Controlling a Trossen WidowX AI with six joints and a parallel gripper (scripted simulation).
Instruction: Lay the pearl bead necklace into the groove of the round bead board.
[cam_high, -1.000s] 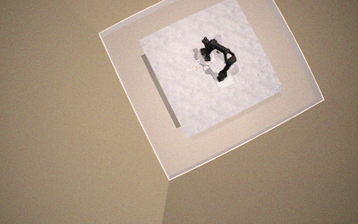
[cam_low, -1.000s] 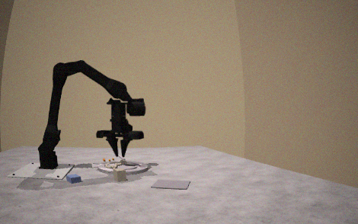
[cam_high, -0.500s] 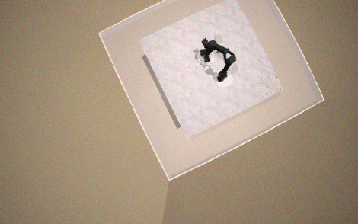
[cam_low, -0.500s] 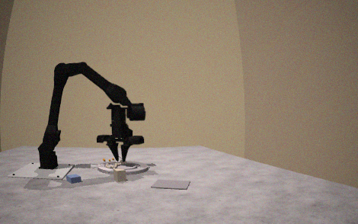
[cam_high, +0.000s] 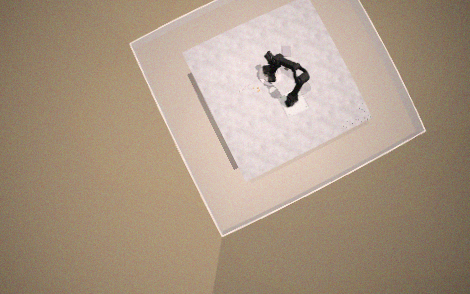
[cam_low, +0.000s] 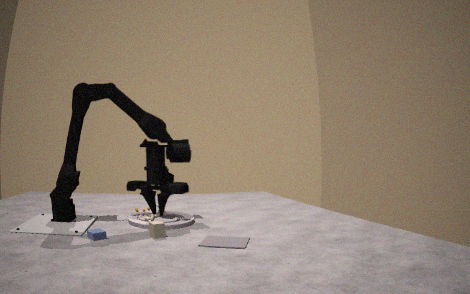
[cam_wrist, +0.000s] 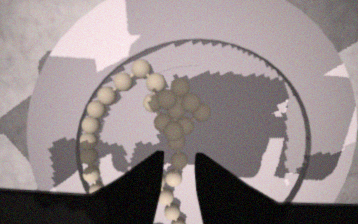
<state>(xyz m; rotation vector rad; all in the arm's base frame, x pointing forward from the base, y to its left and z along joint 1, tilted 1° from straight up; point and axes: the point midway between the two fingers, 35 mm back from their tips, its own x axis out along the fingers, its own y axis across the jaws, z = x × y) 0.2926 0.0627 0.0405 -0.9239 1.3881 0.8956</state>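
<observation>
My gripper tip is 1 cm to the left of the round bead board, 1 cm short of it and 1 cm above it. Also, from my gripper tip: flat grey plate 24 cm to the right, 16 cm ahead, 1 cm below; cream cube 18 cm to the right, 1 cm ahead; blue block 21 cm to the right, 14 cm behind, 1 cm below.
</observation>
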